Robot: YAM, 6 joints.
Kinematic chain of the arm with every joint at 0, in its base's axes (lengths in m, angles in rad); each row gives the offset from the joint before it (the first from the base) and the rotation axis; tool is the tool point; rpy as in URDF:
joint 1: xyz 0 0 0.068 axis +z
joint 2: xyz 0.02 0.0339 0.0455 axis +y
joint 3: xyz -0.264 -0.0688 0 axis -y
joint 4: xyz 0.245 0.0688 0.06 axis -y
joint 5: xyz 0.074 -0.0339 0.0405 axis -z
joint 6: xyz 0.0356 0 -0.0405 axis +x
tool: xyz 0 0 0 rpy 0 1.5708 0
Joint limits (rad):
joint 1: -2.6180..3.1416
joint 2: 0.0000..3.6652
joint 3: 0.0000..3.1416
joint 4: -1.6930..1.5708
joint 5: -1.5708..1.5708
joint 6: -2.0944..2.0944
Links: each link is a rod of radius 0.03 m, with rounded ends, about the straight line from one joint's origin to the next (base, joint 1, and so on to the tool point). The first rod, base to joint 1, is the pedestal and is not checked.
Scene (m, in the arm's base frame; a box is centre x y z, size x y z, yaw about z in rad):
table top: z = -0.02
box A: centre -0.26 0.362 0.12 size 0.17 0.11 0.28 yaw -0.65
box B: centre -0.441 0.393 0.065 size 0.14 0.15 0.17 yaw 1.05
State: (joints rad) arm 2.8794 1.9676 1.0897 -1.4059 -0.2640 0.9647
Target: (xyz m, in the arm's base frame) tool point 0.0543 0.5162 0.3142
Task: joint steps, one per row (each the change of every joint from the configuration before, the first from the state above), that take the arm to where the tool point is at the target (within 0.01 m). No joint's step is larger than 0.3 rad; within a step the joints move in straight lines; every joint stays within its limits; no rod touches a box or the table.
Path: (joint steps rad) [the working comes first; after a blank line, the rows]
Joints at the target: 1.4563 2.2321 2.2063 -0.5700 -0.1416 0.9647
Straight joint move there: touches box A.

1: -0.1485 -0.1462 0.2865 0.1489 0.1262 -0.1021
2: -0.1485 -0.1461 0.2866 0.1488 0.1263 -0.1021
3: -0.1486 -0.1462 0.2865 0.1489 0.1262 -0.1022
4: -0.2443 0.1758 0.0643 0.0973 -0.0641 0.0766
5: -0.2444 0.1757 0.0642 0.0973 -0.0640 0.0766
6: -0.2444 0.1758 0.0643 0.0973 -0.0641 0.0766
7: -0.2444 0.1757 0.0642 0.0974 -0.0641 0.0766

